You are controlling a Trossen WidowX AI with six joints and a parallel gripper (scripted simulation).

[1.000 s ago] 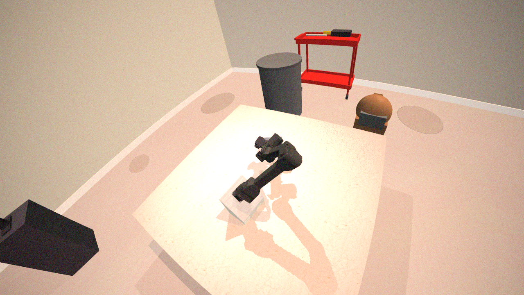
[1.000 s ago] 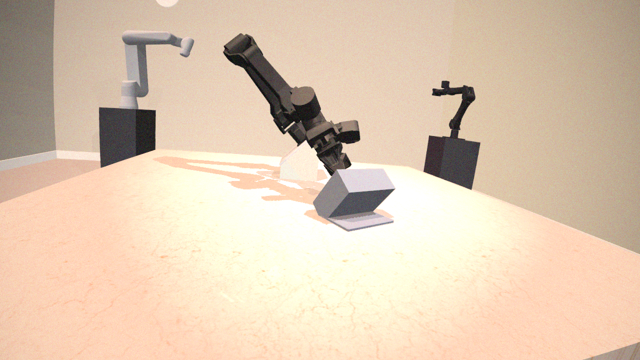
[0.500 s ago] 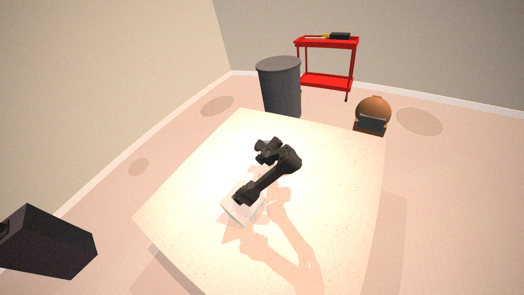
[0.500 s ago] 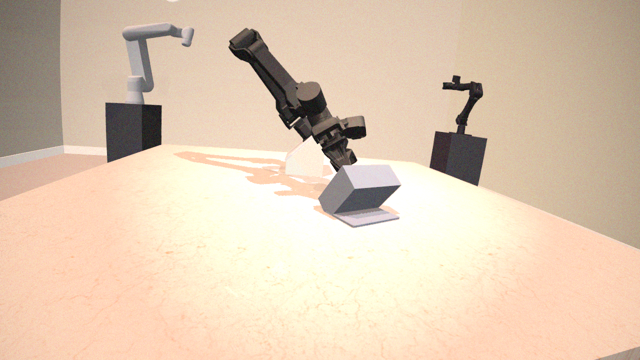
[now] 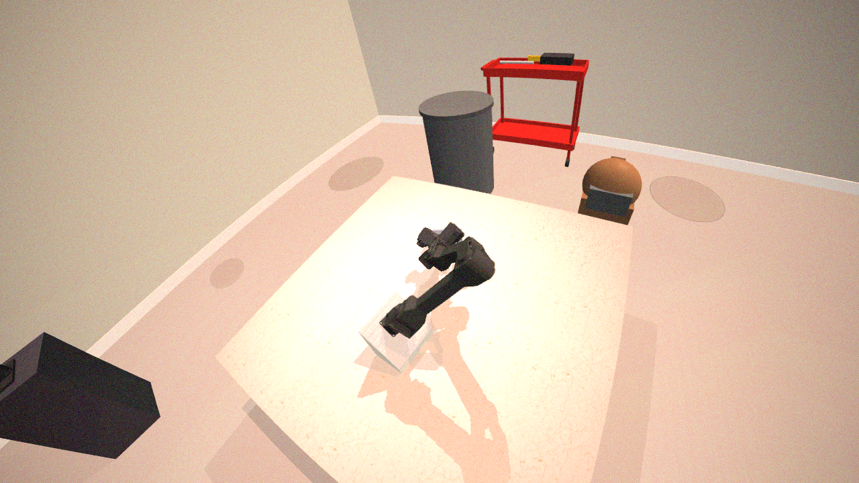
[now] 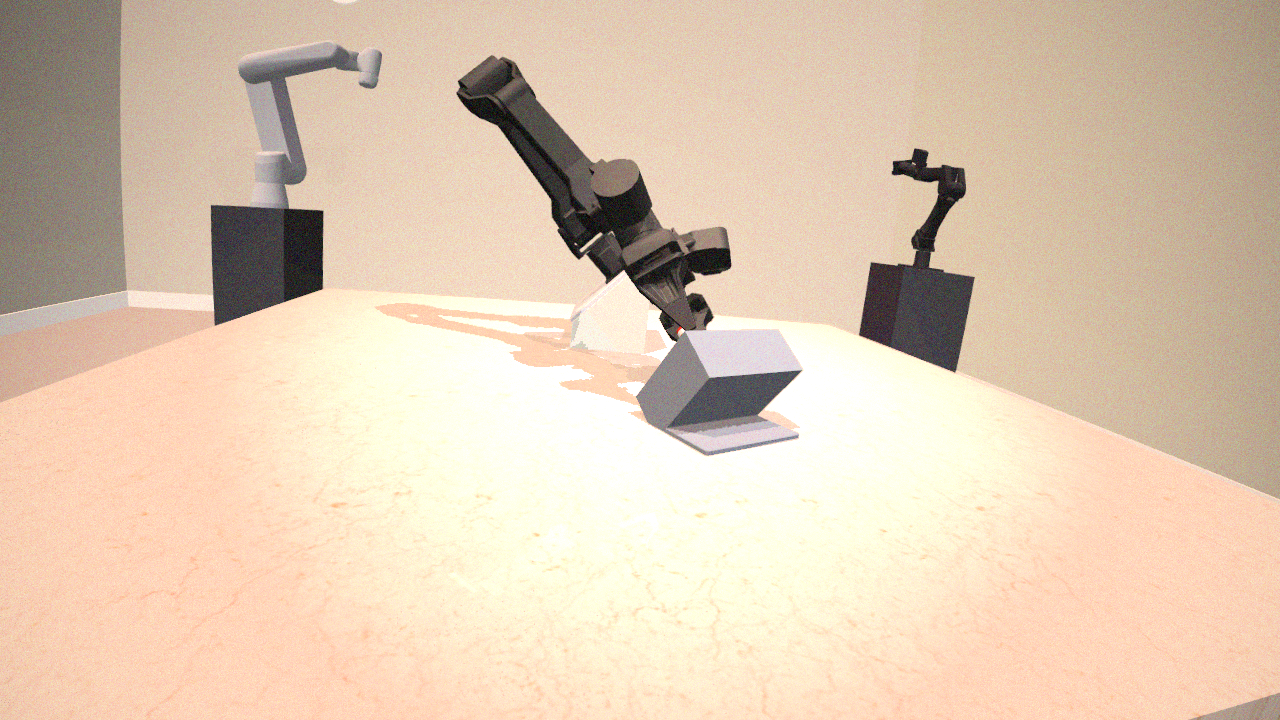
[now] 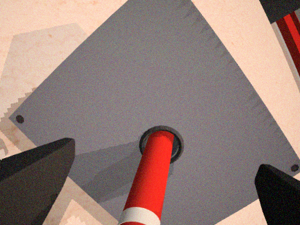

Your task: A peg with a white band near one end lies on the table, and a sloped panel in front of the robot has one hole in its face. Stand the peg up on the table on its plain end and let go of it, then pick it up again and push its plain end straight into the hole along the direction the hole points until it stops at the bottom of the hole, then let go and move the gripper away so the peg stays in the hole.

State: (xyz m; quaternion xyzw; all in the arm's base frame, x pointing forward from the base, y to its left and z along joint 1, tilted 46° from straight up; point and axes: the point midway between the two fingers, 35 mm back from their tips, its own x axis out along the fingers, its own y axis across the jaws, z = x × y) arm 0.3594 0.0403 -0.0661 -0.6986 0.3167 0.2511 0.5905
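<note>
Now: gripper tip 2 cm past the red peg and 1 cm to the left of it. Round my gripper tip: grey sloped panel 3 cm ahead, 2 cm to the left, 3 cm below.
</note>
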